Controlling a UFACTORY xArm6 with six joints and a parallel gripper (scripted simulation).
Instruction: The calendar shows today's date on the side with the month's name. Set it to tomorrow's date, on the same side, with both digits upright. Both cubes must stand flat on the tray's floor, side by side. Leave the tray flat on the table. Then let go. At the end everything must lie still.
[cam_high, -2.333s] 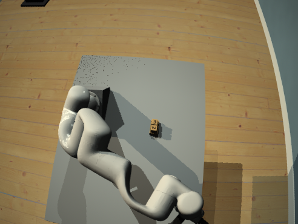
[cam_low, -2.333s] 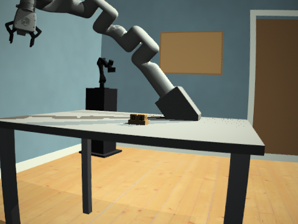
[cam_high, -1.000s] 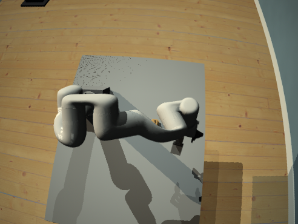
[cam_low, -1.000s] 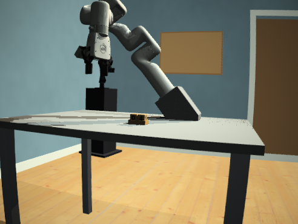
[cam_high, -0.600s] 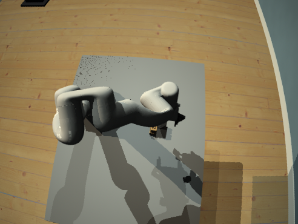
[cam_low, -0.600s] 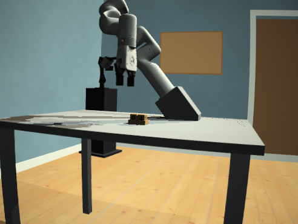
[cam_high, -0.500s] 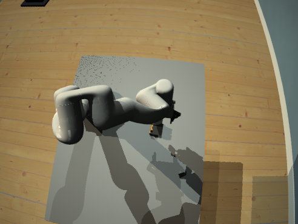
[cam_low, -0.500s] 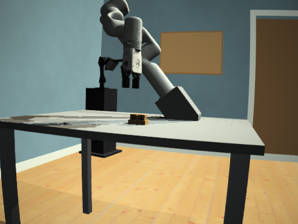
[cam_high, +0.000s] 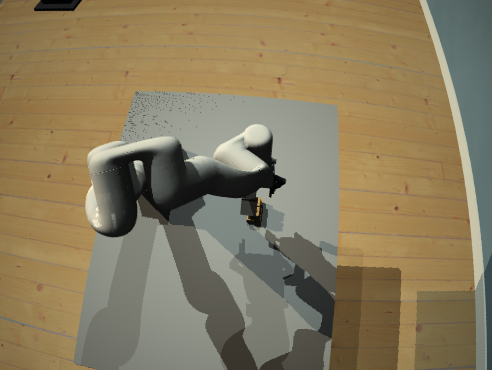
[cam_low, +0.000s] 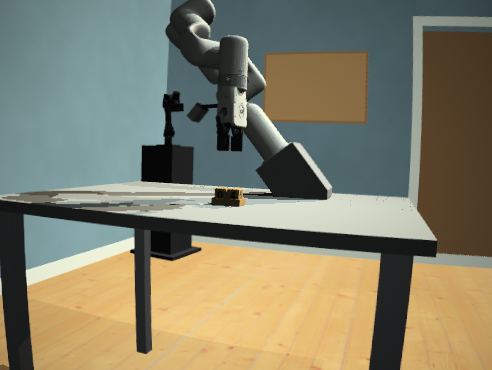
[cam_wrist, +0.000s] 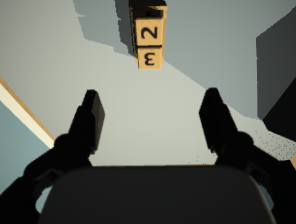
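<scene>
Right now the wooden number cube is 20 mm to the right of my hand and 120 mm below it. Also, from my hand: wooden calendar tray 140 mm below.
</scene>
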